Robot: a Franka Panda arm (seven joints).
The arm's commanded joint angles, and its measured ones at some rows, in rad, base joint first. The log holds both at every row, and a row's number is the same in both.
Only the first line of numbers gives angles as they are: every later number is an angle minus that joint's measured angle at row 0.
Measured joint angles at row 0: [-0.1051, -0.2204, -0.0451, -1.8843, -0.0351, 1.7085, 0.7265]
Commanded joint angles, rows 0 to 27: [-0.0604, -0.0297, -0.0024, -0.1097, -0.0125, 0.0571, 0.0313]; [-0.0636, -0.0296, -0.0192, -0.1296, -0.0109, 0.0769, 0.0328]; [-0.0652, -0.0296, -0.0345, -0.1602, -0.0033, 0.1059, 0.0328]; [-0.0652, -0.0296, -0.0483, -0.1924, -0.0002, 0.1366, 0.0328]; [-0.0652, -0.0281, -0.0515, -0.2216, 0.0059, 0.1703, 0.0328]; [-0.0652, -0.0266, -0.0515, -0.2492, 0.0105, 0.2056, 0.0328]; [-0.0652, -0.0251, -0.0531, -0.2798, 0.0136, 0.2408, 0.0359]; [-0.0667, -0.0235, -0.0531, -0.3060, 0.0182, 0.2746, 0.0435]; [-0.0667, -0.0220, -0.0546, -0.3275, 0.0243, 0.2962, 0.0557]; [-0.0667, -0.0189, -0.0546, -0.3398, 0.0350, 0.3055, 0.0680]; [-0.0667, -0.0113, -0.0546, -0.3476, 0.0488, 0.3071, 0.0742]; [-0.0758, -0.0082, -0.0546, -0.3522, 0.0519, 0.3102, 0.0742]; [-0.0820, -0.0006, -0.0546, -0.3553, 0.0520, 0.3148, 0.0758]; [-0.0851, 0.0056, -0.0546, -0.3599, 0.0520, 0.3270, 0.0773]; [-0.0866, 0.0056, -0.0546, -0.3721, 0.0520, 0.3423, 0.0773]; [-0.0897, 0.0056, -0.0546, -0.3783, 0.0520, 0.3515, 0.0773]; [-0.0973, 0.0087, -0.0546, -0.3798, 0.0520, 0.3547, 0.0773]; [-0.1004, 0.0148, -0.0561, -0.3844, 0.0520, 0.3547, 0.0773]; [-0.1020, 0.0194, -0.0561, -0.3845, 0.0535, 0.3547, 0.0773]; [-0.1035, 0.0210, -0.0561, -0.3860, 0.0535, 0.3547, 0.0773]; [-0.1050, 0.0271, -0.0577, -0.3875, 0.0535, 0.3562, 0.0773]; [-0.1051, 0.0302, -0.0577, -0.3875, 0.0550, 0.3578, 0.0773]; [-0.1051, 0.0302, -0.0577, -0.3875, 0.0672, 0.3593, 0.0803]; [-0.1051, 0.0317, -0.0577, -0.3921, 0.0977, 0.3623, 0.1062]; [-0.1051, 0.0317, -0.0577, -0.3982, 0.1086, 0.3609, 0.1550]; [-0.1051, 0.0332, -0.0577, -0.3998, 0.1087, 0.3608, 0.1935]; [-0.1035, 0.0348, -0.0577, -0.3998, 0.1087, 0.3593, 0.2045]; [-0.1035, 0.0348, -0.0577, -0.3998, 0.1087, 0.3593, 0.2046]
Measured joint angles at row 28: [-0.1005, 0.0374, -0.0626, -0.3826, 0.0878, 0.3343, 0.1562]
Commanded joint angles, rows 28 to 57: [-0.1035, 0.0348, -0.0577, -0.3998, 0.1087, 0.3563, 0.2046]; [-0.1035, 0.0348, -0.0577, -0.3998, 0.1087, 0.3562, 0.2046]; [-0.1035, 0.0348, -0.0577, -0.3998, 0.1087, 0.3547, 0.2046]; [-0.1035, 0.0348, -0.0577, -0.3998, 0.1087, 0.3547, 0.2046]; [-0.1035, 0.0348, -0.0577, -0.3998, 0.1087, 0.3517, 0.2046]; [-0.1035, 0.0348, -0.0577, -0.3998, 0.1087, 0.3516, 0.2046]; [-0.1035, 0.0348, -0.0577, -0.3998, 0.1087, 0.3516, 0.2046]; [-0.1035, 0.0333, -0.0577, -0.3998, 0.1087, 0.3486, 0.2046]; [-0.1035, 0.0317, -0.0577, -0.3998, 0.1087, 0.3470, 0.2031]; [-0.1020, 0.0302, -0.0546, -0.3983, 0.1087, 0.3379, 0.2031]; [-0.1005, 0.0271, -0.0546, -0.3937, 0.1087, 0.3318, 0.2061]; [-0.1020, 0.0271, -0.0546, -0.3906, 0.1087, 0.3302, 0.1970]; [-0.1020, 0.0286, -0.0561, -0.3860, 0.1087, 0.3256, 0.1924]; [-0.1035, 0.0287, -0.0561, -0.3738, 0.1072, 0.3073, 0.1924]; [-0.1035, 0.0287, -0.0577, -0.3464, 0.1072, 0.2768, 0.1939]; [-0.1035, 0.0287, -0.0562, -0.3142, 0.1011, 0.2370, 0.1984]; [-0.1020, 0.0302, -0.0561, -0.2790, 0.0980, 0.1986, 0.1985]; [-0.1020, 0.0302, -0.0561, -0.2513, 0.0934, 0.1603, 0.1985]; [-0.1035, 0.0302, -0.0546, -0.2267, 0.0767, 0.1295, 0.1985]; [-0.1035, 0.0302, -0.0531, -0.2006, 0.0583, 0.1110, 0.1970]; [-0.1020, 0.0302, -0.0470, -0.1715, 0.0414, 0.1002, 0.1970]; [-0.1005, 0.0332, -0.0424, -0.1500, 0.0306, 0.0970, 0.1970]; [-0.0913, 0.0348, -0.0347, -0.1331, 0.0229, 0.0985, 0.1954]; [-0.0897, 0.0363, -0.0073, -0.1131, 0.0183, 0.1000, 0.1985]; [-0.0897, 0.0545, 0.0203, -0.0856, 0.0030, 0.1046, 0.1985]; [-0.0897, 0.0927, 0.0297, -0.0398, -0.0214, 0.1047, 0.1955]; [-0.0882, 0.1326, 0.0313, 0.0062, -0.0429, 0.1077, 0.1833]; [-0.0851, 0.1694, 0.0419, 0.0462, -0.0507, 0.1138, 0.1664]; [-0.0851, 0.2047, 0.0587, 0.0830, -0.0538, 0.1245, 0.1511]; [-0.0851, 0.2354, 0.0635, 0.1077, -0.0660, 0.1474, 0.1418]
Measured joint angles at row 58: [-0.0794, 0.1017, 0.0342, -0.0291, -0.0285, 0.1288, 0.1831]
